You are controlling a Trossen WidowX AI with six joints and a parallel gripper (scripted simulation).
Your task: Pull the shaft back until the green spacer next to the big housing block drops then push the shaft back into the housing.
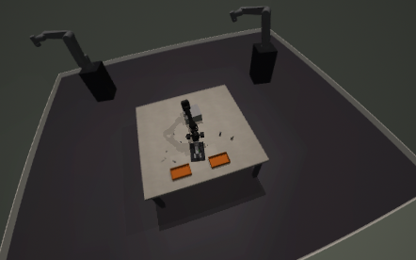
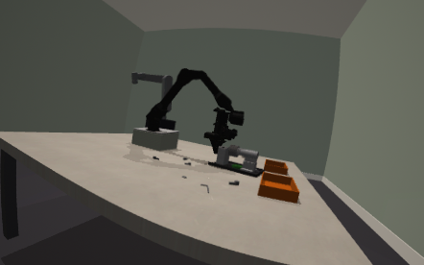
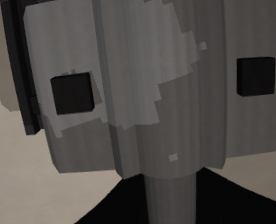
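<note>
Right now the grey shaft is 7 cm ahead of my gripper tip and 3 cm above it. Round my gripper tip: green spacer: 12 cm ahead, 3 cm below.
</note>
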